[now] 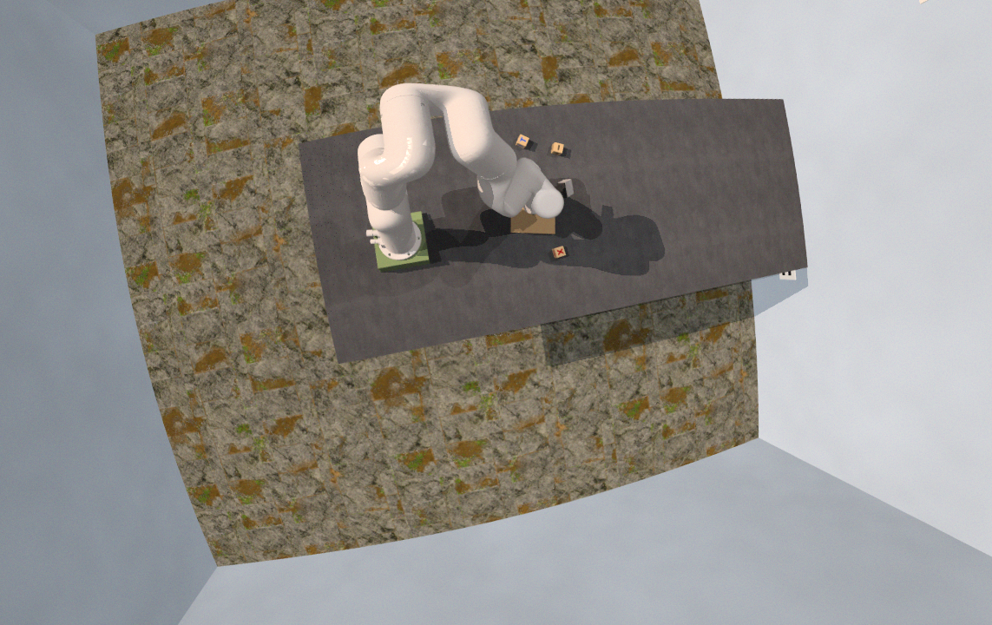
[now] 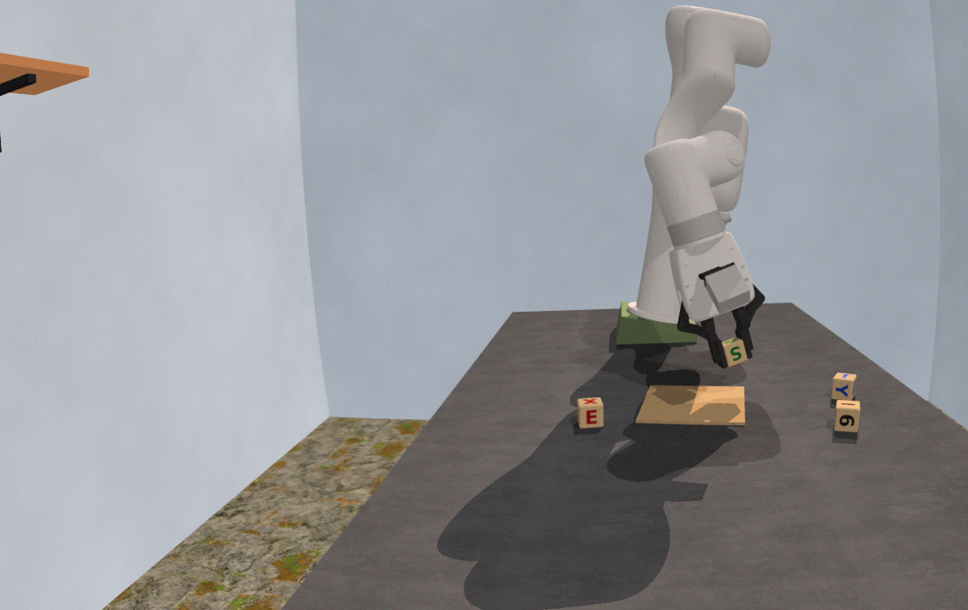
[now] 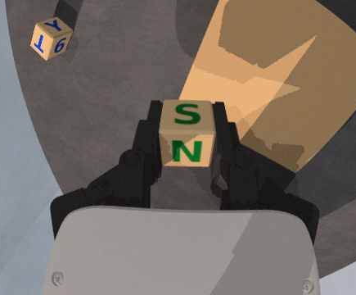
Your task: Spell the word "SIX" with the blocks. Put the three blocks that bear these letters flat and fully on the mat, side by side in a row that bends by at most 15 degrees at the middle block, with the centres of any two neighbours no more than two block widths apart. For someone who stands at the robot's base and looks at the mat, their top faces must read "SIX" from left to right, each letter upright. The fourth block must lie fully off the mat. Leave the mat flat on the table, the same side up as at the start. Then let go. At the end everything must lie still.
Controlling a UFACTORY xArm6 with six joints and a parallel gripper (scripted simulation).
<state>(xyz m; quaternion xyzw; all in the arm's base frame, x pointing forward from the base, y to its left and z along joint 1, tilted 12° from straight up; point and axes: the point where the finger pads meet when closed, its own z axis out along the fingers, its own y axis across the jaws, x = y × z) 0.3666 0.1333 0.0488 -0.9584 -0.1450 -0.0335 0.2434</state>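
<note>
The tan mat is 40 mm ahead of my hand, 50 mm to the right of it and 70 mm below it. Round my hand: S block 10 mm below; blue-lettered block 170 mm to the left, 50 mm below; I block 120 mm ahead, 150 mm to the left, 50 mm below.
</note>
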